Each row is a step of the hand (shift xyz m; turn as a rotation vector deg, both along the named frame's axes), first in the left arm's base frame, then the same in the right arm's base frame.
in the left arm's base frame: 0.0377 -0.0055 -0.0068 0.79 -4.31 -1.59
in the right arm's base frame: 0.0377 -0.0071 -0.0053 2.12 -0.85 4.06
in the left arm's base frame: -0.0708 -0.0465 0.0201 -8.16 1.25 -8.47
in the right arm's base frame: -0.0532 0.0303 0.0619 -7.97 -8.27 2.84
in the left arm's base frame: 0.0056 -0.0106 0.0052 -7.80 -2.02 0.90
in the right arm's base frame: 0.0085 0.0067 0.0073 -6.80 1.51 4.15
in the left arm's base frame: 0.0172 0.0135 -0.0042 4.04 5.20 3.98
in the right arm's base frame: 0.0122 -0.0071 -0.0172 2.14 2.88 -6.81
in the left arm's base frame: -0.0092 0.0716 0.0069 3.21 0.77 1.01
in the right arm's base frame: -0.0311 -0.0052 -0.0653 2.79 0.75 -1.89
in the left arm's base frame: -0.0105 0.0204 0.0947 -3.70 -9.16 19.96
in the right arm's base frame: -0.0182 0.0901 -0.0323 -1.07 21.36 6.22
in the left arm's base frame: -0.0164 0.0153 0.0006 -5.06 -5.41 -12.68
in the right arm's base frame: -0.0204 -0.0015 -0.0093 -2.87 -11.37 8.84
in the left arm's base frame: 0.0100 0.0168 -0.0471 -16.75 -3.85 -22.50
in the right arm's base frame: 0.0052 -0.0496 -0.0106 -14.26 -20.90 12.71
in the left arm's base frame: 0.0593 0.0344 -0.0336 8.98 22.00 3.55
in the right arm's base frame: 0.0463 -0.0411 -0.0447 1.62 -0.61 -23.96
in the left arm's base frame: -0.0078 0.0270 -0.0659 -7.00 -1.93 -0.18
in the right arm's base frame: -0.0145 -0.0692 -0.0113 -6.05 0.40 4.00
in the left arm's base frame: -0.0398 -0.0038 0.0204 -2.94 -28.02 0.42
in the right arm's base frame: -0.0371 0.0221 0.0123 5.91 5.34 27.03
